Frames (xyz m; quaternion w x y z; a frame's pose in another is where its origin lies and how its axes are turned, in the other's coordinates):
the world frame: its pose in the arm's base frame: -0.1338 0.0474 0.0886 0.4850 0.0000 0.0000 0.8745
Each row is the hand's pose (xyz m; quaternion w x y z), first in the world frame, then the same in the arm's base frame.
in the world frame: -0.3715 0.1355 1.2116 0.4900 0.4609 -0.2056 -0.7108
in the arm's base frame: -0.0520 -0.3395 1.3002 0.8592 0.4033 0.3033 0.0838
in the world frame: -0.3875 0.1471 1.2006 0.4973 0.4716 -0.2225 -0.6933
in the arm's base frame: -0.0534 -0.3592 1.2892 0.8475 0.4233 0.3045 0.0986
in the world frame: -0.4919 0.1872 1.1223 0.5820 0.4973 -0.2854 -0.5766
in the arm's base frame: -0.0321 -0.4690 1.2109 0.7865 0.4908 0.2965 0.2293
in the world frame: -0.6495 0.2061 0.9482 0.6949 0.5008 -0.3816 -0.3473
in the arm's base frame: 0.0353 -0.6127 1.0368 0.6408 0.5766 0.2529 0.4393
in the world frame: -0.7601 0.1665 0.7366 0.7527 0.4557 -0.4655 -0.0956
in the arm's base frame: 0.1275 -0.6856 0.8252 0.4487 0.6281 0.1727 0.6119
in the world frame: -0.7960 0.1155 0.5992 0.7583 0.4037 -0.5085 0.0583
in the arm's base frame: 0.1897 -0.6890 0.6878 0.3168 0.6405 0.1064 0.6914
